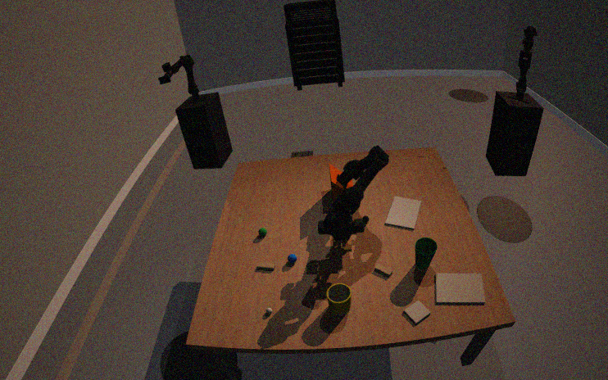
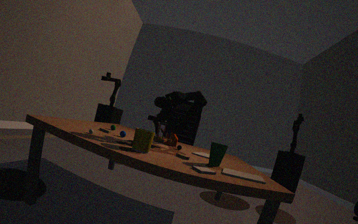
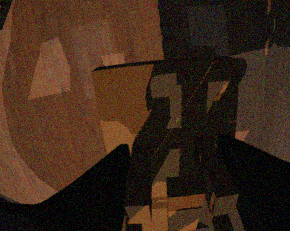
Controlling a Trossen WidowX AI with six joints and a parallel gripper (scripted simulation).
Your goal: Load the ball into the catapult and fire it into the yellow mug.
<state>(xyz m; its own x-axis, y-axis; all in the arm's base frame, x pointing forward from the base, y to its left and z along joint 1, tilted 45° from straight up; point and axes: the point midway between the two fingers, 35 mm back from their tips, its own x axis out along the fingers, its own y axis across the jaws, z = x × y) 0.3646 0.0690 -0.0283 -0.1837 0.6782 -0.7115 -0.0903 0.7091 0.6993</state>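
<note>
The dark ball lies 200 mm behind my gripper tip, 90 mm to the left of it and 60 mm below it. The rest, counted from my gripper tip: yellow mug: 290 mm ahead, 20 mm to the left, 50 mm below; small wooden catapult: 70 mm behind, 10 mm to the left, 20 mm above; blue ball: 70 mm ahead, 210 mm to the right, 50 mm below.
</note>
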